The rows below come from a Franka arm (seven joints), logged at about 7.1 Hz.
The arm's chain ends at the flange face. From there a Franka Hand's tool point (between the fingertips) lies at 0.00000 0.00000 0.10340 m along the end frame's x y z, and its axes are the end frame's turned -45 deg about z.
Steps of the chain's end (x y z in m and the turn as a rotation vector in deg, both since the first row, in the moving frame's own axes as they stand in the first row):
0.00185 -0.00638 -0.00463 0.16 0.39 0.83
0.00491 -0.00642 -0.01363 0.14 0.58 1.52
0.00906 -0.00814 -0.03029 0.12 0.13 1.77
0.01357 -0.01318 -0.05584 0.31 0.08 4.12
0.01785 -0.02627 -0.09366 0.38 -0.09 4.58
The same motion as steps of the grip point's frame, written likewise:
0.00652 -0.00290 -0.00463 -0.16 0.39 0.83
0.00892 -0.00049 -0.01364 -0.31 0.51 1.52
0.01248 0.00067 -0.03029 -0.01 0.18 1.77
0.01942 0.00000 -0.05584 0.16 0.28 4.12
0.03159 -0.00654 -0.09366 0.33 0.21 4.58

